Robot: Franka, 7 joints.
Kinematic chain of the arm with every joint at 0, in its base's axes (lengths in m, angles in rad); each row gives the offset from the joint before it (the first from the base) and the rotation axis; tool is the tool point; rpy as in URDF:
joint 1: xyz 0 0 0.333 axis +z
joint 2: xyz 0 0 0 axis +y
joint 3: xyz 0 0 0.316 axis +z
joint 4: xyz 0.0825 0 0 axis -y
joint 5: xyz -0.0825 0 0.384 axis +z
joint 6: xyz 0 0 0 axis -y
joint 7: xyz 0.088 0 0 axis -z
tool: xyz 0 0 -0.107 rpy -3.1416 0 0
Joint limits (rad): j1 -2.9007..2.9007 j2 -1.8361..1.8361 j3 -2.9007..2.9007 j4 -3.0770..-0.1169 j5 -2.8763..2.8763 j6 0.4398..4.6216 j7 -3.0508..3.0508
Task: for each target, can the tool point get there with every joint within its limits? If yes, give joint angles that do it. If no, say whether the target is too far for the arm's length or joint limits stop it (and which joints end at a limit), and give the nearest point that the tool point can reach.
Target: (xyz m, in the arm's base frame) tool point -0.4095 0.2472 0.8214
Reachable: yes | joints 0.7919 -1.1360 0.8261 -1.8410 -0.4518 2.8642 1.3271
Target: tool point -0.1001 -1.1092 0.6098
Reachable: no: too far | nearest point -0.0748 -0.8292 0.5399 | short by 0.290 m
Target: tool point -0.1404 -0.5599 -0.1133
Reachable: yes | joints -1.6597 1.2972 -0.0515 -1.5501 1.2591 2.9257 -0.8722
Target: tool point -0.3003 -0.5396 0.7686
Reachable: yes | joints 0.0554 -1.0163 -1.1926 -1.5460 0.0997 3.2582 -0.3029
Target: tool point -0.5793 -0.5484 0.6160
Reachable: yes | joints 0.9511 -1.1162 1.7699 -0.3866 -1.0699 2.9459 1.9199
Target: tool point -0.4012 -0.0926 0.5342
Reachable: yes | joints -1.4255 0.9211 -2.1618 -2.0388 0.9503 0.8227 0.3037
